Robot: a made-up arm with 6 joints.
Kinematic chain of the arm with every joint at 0, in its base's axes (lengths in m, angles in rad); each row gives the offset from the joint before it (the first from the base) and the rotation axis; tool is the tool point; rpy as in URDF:
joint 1: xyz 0 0 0.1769 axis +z
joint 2: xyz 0 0 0 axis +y
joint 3: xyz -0.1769 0 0.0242 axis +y
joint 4: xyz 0.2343 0 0.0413 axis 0.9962 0 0.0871
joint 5: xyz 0 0 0 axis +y
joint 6: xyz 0.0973 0 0.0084 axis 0.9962 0 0.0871
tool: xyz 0 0 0 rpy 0 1.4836 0
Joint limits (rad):
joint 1: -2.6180..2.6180
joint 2: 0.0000..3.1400
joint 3: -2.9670..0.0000
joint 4: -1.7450..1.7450
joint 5: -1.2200..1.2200
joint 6: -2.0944..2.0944
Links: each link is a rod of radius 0.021 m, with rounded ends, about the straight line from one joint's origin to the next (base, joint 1, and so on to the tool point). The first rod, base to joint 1, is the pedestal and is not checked.
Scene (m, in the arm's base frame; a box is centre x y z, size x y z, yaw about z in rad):
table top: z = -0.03
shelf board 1: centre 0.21 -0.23 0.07 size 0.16 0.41 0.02 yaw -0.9
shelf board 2: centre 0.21 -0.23 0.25 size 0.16 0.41 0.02 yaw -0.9
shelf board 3: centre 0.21 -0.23 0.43 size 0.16 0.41 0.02 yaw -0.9
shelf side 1: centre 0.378 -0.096 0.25 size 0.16 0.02 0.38 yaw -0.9
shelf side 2: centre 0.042 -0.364 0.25 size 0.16 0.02 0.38 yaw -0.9
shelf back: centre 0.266 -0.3 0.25 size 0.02 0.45 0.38 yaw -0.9
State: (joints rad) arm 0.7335 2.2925 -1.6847 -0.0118 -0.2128 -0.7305
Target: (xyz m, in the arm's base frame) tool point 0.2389 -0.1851 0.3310
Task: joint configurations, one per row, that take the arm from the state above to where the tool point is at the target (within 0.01 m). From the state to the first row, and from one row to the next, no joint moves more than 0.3 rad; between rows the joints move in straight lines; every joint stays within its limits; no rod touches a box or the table.
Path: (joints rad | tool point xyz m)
1: 0.5330 1.9944 -1.5157 -0.0105 -0.0791 -0.7305 | 0.3571 0.2108 0.2268
2: 0.3326 1.6963 -1.3468 -0.0092 0.0546 -0.7305 | 0.3528 0.1218 0.2774
3: 0.1321 1.3981 -1.1778 -0.0079 0.1883 -0.7305 | 0.3209 0.0425 0.3135
4: -0.0684 1.1000 -1.0089 -0.0066 0.3220 -0.7305 | 0.2703 -0.0187 0.3340
5: -0.2688 0.8019 -0.8399 -0.0053 0.4557 -0.7305 | 0.2114 -0.0585 0.3392
6: -0.4693 0.5038 -0.6710 -0.0040 0.5894 -0.7305 | 0.1543 -0.0785 0.3310
7: -0.5318 0.7556 -0.8073 -0.0239 0.4324 -0.7305 | 0.1832 -0.1089 0.3408
8: -0.5943 1.0075 -0.9436 -0.0437 0.2755 -0.7305 | 0.2123 -0.1449 0.3412
9: -0.6567 1.2593 -1.0799 -0.0635 0.1185 -0.7305 | 0.2389 -0.1851 0.3310

